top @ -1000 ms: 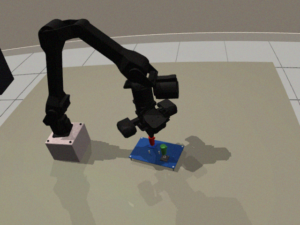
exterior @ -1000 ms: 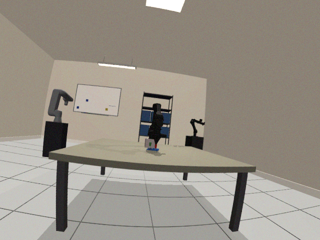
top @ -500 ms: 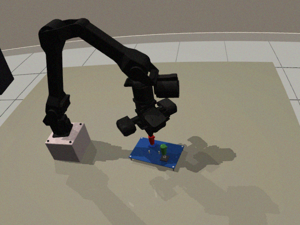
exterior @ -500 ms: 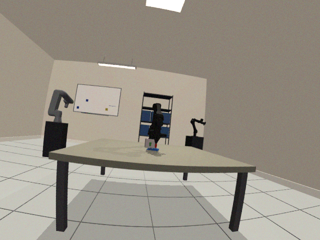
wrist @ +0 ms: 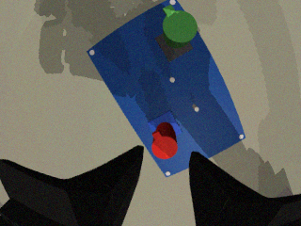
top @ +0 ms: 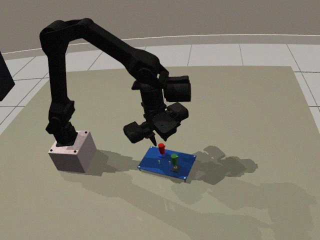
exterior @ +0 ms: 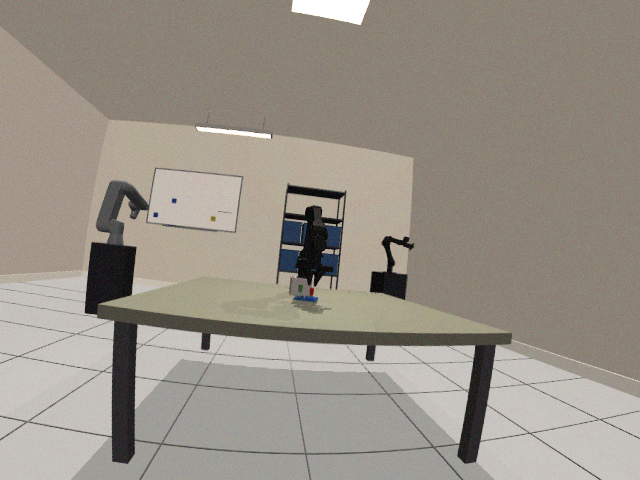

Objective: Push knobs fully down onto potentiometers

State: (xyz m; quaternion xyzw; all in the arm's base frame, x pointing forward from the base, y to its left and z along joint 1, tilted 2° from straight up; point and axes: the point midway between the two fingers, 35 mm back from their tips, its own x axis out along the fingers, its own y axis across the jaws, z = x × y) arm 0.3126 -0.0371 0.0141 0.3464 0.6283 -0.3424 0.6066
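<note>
The red knob is 20 mm below my gripper tip. Round my gripper tip: green knob: 60 mm to the right, 40 mm ahead, 10 mm below.
</note>
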